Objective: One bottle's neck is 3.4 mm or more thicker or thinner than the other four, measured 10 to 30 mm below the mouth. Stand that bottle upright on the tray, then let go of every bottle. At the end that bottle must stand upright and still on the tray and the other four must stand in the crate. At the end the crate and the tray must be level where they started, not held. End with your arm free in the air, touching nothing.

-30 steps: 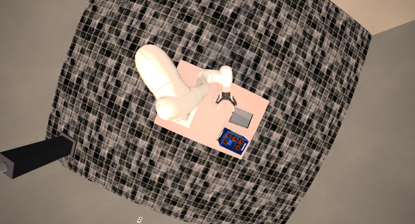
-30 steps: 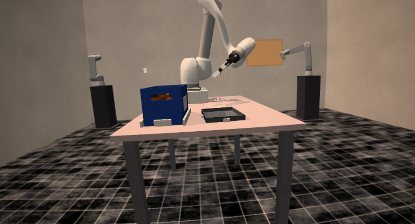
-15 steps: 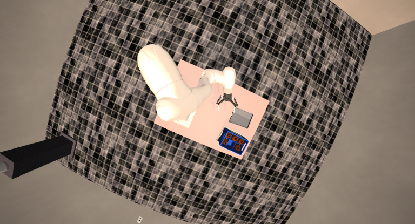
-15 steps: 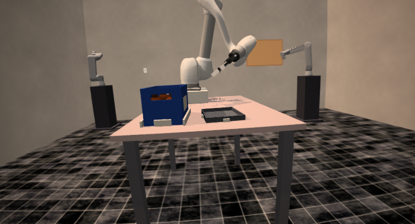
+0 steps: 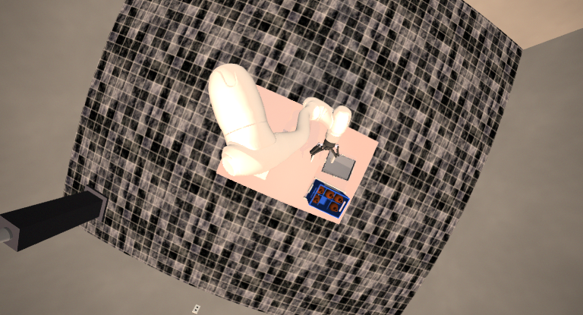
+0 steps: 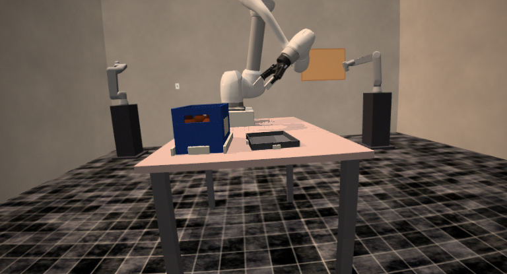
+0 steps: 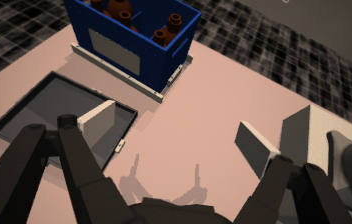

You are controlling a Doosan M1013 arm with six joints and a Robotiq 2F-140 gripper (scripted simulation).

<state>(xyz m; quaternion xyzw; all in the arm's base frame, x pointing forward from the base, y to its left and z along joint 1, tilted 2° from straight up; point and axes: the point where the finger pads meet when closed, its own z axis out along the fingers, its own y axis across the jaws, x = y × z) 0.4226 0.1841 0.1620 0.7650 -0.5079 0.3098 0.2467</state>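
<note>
The blue crate is 23 cm ahead of my hand, 26 cm to the right of it and 17 cm below it. Round my hand: dark tray 22 cm ahead, 2 cm to the left, 24 cm below; bottle 14 cm ahead, 22 cm to the right, 16 cm below.
</note>
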